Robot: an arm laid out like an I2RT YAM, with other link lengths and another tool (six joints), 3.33 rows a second.
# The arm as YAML. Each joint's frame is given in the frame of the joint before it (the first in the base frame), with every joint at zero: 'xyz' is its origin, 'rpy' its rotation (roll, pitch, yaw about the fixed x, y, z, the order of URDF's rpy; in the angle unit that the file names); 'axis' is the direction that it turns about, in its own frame. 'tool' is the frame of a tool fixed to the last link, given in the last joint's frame.
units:
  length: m
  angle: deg
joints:
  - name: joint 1
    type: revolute
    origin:
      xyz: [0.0, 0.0, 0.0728]
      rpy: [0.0, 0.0, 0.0]
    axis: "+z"
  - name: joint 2
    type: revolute
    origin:
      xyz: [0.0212, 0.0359, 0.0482]
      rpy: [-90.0, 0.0, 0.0]
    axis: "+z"
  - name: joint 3
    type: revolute
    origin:
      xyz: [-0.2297, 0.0, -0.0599]
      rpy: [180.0, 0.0, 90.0]
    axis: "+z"
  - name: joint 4
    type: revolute
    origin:
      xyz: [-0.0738, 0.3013, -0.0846]
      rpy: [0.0, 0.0, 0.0]
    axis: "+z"
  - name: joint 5
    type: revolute
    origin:
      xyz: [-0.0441, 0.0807, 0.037]
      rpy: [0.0, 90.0, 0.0]
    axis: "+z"
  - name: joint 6
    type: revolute
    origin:
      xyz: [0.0, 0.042, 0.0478]
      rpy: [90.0, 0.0, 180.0]
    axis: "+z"
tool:
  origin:
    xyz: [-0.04, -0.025, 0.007]
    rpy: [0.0, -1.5, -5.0]
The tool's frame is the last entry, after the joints.
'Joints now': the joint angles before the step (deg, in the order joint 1, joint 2, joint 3, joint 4, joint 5, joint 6). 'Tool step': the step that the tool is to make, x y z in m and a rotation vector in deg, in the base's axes. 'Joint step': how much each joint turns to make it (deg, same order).
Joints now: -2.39, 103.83, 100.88, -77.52, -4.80, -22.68
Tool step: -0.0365, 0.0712, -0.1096, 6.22, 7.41, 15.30
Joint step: 9.74, 0.11, -21.03, 13.29, -7.03, -4.96
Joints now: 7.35, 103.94, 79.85, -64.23, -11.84, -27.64
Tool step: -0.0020, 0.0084, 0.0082, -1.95, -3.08, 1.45
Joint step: 1.52, -1.55, 0.10, 1.12, 2.36, -0.06
